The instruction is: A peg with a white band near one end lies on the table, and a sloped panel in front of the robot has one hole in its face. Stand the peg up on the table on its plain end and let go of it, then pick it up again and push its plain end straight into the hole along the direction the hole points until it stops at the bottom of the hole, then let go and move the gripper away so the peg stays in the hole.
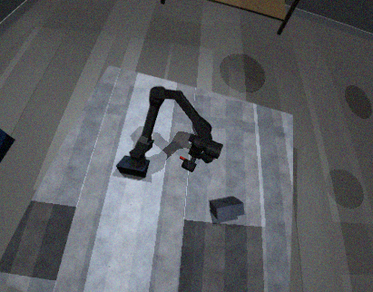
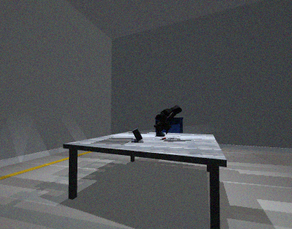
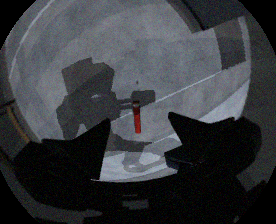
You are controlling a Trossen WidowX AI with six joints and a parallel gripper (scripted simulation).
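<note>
The red peg lies 5 cm below my gripper tip, 1 cm to the left of it and 1 cm behind it. Also, from my gripper tip: dark sloped panel: 23 cm to the right, 18 cm ahead, 1 cm above.
</note>
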